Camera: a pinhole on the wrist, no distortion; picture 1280 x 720 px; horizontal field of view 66.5 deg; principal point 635.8 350.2 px. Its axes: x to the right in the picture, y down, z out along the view. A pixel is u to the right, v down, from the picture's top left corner.
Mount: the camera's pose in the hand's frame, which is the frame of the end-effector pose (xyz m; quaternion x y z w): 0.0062 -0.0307 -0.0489 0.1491 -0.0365 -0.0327 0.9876
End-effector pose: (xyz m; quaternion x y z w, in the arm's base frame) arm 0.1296 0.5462 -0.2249 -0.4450 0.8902 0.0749 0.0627
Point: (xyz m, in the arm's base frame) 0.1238 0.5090 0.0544
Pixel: behind the camera
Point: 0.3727 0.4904 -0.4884
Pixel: 569.6 28.0
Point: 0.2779 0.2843 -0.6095
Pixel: 1140.8 39.2
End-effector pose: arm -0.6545 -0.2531 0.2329 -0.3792 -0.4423 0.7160 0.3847
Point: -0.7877 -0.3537 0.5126
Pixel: 444.9 119.6
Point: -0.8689 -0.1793 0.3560
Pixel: 1199.3 446.0
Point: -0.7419 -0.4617 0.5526
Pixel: 126.7 89.6
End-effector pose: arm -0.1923 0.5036 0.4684 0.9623 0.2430 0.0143 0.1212
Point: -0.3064 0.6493 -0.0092
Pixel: 684.0 144.2
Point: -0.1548 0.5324 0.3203
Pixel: 947.6 605.7
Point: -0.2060 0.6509 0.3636
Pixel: outside the picture
